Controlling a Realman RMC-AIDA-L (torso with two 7-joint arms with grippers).
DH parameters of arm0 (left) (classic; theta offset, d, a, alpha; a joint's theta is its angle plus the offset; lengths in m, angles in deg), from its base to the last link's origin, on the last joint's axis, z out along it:
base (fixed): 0 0 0 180
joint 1: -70.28 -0.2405 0 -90
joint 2: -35.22 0 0 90
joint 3: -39.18 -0.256 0 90
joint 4: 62.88 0 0 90
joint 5: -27.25 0.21 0 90
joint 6: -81.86 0 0 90
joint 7: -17.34 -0.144 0 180
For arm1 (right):
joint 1: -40.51 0.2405 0 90
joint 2: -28.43 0 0 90
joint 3: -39.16 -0.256 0 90
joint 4: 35.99 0 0 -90
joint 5: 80.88 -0.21 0 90
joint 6: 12.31 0 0 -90
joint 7: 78.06 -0.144 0 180
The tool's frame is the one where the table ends.
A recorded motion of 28 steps. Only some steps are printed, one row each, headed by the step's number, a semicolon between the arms.
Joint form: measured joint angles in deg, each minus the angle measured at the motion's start. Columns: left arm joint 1, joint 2, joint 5, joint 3, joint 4, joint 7, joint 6; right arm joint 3, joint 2, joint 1, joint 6, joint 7, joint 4, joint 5.
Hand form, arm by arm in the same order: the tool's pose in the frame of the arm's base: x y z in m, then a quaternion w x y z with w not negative. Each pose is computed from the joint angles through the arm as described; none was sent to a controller.
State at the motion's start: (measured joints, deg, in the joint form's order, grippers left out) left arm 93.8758 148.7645 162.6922 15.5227 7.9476 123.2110 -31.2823; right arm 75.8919 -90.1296 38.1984 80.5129 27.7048 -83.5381 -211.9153
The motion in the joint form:
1: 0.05 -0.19 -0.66 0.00 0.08 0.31 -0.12; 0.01 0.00 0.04 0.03 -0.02 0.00 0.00
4: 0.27 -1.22 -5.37 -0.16 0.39 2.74 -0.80; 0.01 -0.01 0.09 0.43 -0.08 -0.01 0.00
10: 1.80 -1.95 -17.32 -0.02 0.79 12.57 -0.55; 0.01 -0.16 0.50 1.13 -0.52 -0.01 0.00
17: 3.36 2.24 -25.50 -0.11 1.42 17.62 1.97; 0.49 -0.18 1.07 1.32 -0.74 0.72 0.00
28: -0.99 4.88 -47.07 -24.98 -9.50 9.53 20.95; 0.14 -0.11 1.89 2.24 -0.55 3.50 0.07
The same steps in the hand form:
1: -0.3029 0.2766 0.1457 0.17586 -0.91093 -0.36311 -0.08620; 0.3429 0.2012 0.1792 0.52663 -0.62916 0.18859 0.53968
4: -0.2922 0.2814 0.1550 0.17925 -0.91044 -0.35418 -0.11634; 0.3418 0.2010 0.1789 0.52416 -0.63039 0.18630 0.54145
10: -0.2602 0.2969 0.1697 0.17640 -0.89222 -0.35649 -0.21386; 0.3387 0.2026 0.1777 0.51649 -0.63178 0.18306 0.54826
17: -0.2305 0.3086 0.1559 0.15637 -0.87177 -0.35026 -0.30476; 0.3374 0.2061 0.1740 0.50810 -0.63245 0.18661 0.55409
28: -0.2010 0.3341 0.0841 0.10779 -0.85041 -0.31931 -0.40401; 0.3406 0.2070 0.1677 0.50213 -0.62609 0.19668 0.56320

